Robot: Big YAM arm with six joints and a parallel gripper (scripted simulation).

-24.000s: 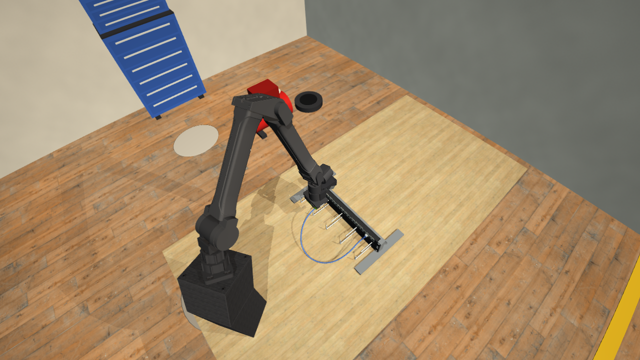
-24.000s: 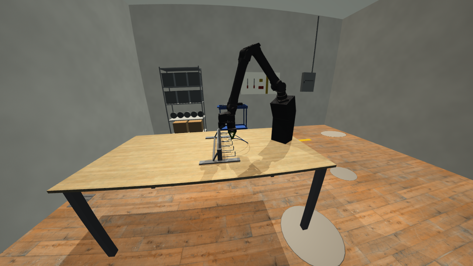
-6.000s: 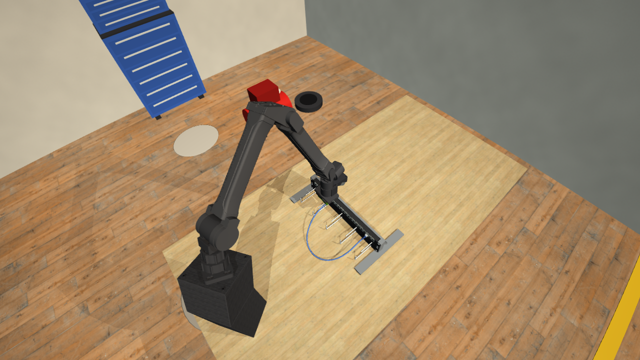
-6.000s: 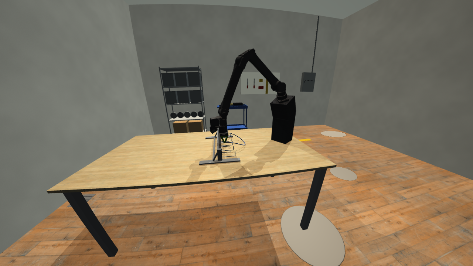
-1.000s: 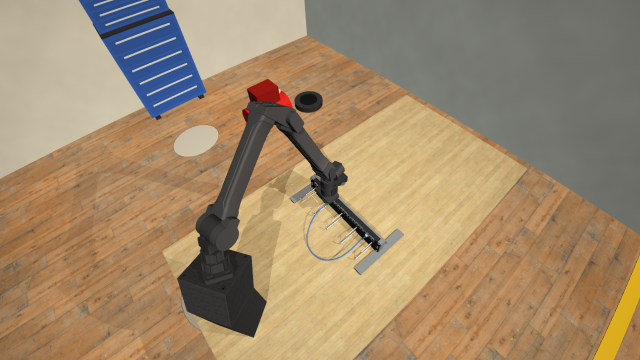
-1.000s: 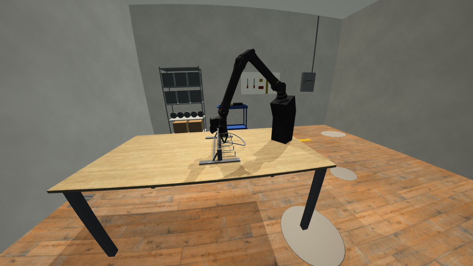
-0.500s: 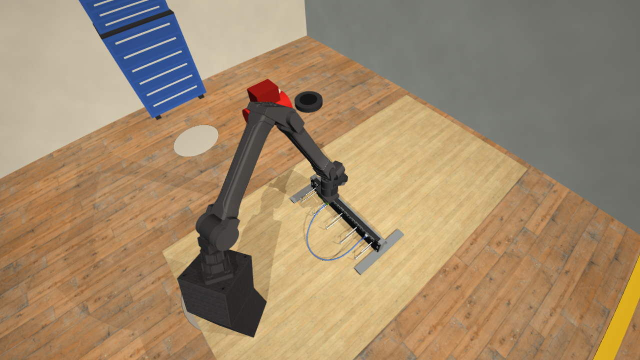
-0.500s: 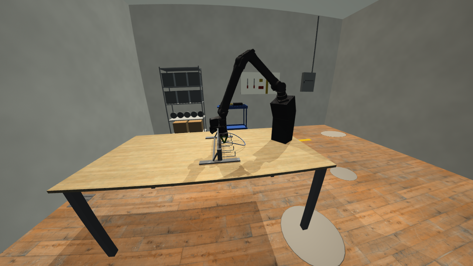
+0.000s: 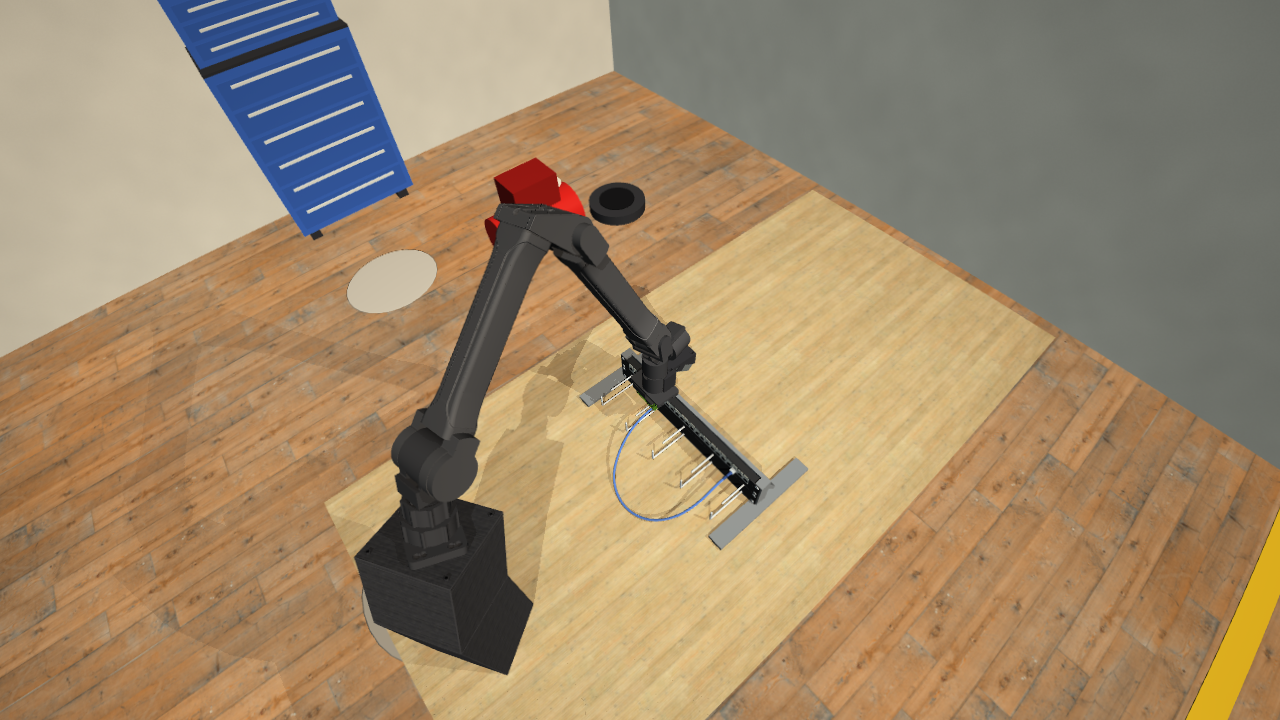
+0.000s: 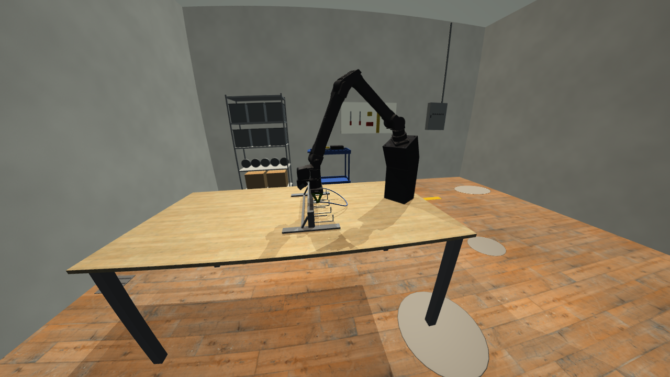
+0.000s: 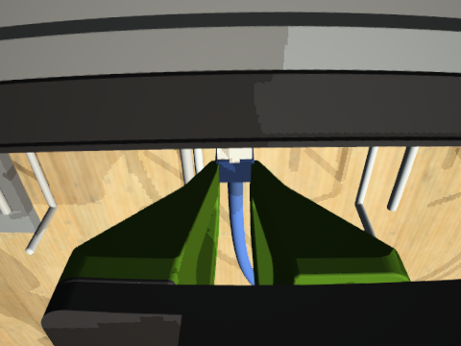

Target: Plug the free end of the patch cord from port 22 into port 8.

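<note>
My hand is 2 cm short of the cord plug and 1 cm to the right of it.
</note>
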